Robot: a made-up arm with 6 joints.
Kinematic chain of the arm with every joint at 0, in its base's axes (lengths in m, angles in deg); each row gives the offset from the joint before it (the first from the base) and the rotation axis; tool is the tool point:
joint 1: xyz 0 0 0.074 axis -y
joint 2: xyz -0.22 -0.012 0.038 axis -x
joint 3: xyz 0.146 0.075 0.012 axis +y
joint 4: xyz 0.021 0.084 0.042 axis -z
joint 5: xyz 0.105 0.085 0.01 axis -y
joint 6: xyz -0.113 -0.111 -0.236 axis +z
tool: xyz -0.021 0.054 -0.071
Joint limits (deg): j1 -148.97..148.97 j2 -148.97..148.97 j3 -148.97..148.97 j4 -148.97..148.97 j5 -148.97..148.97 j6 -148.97..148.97
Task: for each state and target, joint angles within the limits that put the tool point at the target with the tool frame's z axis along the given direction. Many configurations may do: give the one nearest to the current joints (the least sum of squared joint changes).
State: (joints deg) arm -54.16 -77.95 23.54 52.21 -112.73 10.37
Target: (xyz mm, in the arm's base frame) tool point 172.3 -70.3 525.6 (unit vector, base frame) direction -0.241 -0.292 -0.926
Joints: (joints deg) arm -46.55 -40.11 -26.42 70.72 -127.78 13.48
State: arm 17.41 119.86 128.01 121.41 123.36 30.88
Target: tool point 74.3 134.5 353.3 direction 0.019 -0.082 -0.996
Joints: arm 64.76 121.97 142.04 145.24 132.78 48.33
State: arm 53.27 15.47 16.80 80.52 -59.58 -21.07
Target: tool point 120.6 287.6 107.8 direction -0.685 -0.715 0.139
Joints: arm 72.88 5.80 66.73 127.35 -79.53 -48.61
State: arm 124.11 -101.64 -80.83 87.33 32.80 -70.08
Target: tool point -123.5 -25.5 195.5 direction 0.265 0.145 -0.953
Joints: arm 134.97 -56.67 -85.30 98.75 29.45 -74.36
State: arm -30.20 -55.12 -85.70 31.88 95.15 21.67
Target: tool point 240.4 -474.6 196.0 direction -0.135 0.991 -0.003
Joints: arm -43.51 -100.47 -73.09 -16.17 100.76 20.82
